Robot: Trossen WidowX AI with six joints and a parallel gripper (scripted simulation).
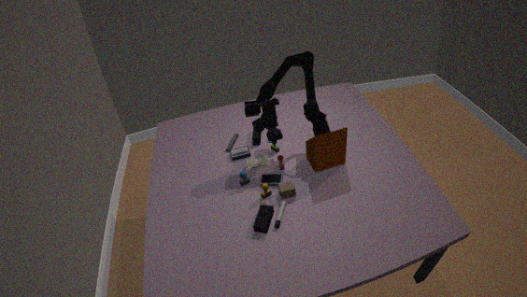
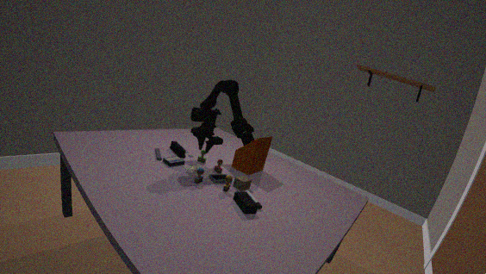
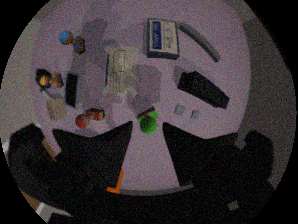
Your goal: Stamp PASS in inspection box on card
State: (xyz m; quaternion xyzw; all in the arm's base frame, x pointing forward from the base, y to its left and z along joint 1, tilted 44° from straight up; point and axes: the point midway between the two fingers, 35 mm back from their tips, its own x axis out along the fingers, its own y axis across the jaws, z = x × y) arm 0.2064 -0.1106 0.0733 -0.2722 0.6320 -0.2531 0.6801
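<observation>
Right now my gripper tip is 4 cm above the green-knobbed stamp. The rest, counted from my gripper tip: flat tin (16 cm ahead, 4 cm below, 2 cm to the right); then red-knobbed stamp (12 cm to the left, 4 cm below, 1 cm behind); then pale card (9 cm ahead, 6 cm to the left, 6 cm below).
</observation>
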